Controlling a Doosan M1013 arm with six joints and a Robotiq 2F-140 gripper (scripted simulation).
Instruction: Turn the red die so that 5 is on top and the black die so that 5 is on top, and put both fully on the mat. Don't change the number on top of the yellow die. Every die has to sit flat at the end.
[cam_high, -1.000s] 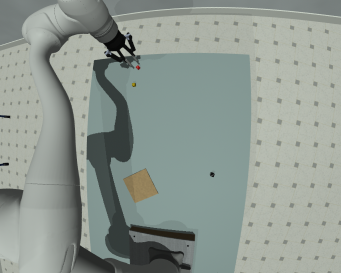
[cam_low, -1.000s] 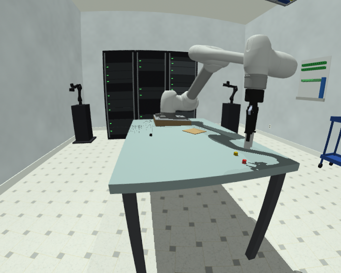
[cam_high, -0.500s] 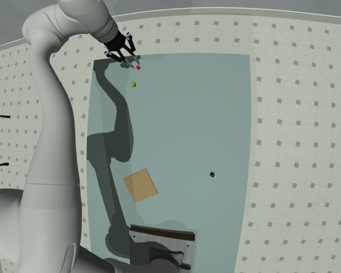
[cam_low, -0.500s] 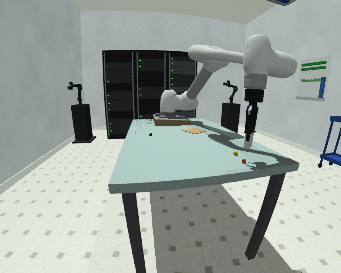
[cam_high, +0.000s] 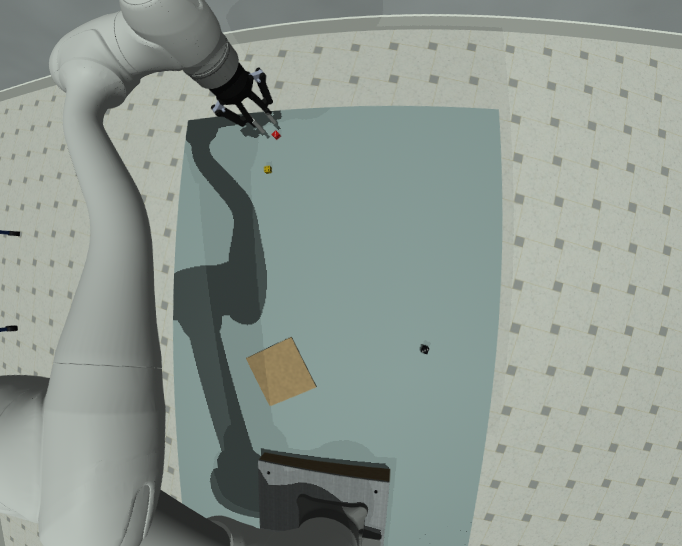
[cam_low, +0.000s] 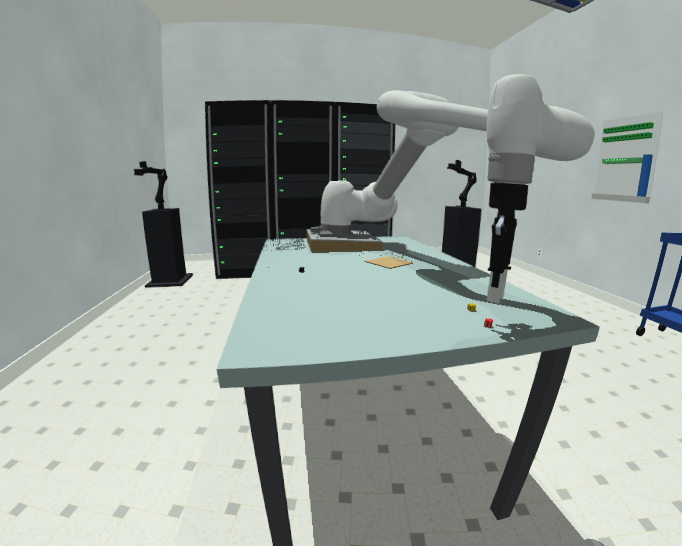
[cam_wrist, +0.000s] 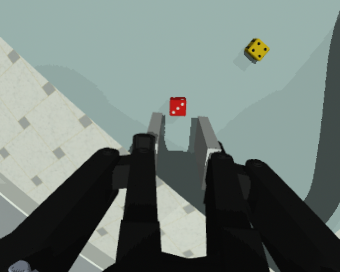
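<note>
My gripper is now 90 mm above the red die. Round my hand: black die (530 mm behind, 390 mm to the right, 90 mm below); tan mat (610 mm behind, 100 mm below, 40 mm to the right); yellow die (100 mm behind, 90 mm below, 10 mm to the left).
</note>
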